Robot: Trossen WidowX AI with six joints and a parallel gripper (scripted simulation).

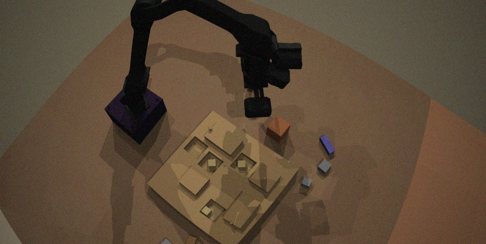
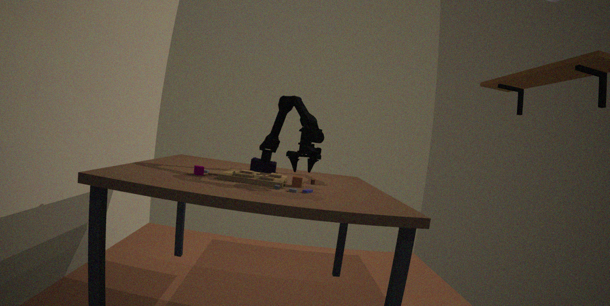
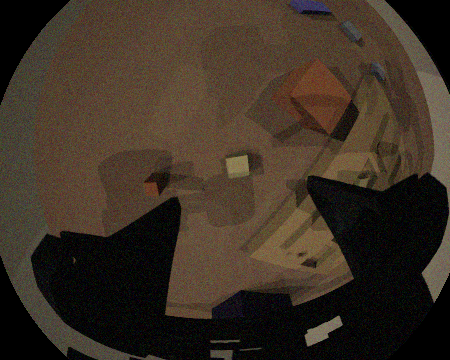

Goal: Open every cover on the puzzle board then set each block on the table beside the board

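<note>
Right now the tan puzzle board is 9 cm ahead of my gripper tip, 20 cm to the right of it and 4 cm below it. The rest, counted from my gripper tip: blue-violet bar: 23 cm ahead, 7 cm to the left, 5 cm below; then small orange block: 6 cm behind, 5 cm to the left, 5 cm below; then orange cube: 10 cm ahead, 4 cm below.
</note>
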